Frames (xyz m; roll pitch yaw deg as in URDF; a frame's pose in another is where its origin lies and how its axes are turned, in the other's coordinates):
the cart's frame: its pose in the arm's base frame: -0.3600 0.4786 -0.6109 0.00 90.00 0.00
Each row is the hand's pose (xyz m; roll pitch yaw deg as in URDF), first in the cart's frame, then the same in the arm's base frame.
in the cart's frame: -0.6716 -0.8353 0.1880 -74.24 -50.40 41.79
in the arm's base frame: -0.1720 -0.3567 0.0607 -25.00 28.38 28.87
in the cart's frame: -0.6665 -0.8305 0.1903 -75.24 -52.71 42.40
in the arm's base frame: -0.1697 -0.3519 0.0556 -26.30 26.58 27.18
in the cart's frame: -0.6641 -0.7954 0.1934 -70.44 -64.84 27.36
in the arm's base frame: -0.1666 -0.3168 0.0532 -40.68 22.18 12.18
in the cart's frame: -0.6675 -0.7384 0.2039 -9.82 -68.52 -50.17
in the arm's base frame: -0.1561 -0.2598 0.0566 -62.00 13.56 -16.81
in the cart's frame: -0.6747 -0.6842 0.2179 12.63 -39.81 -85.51
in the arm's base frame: -0.1421 -0.2056 0.0638 -74.49 3.45 -50.10
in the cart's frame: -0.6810 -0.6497 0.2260 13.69 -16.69 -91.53
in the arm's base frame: -0.1340 -0.1711 0.0701 -76.75 -1.47 -73.30
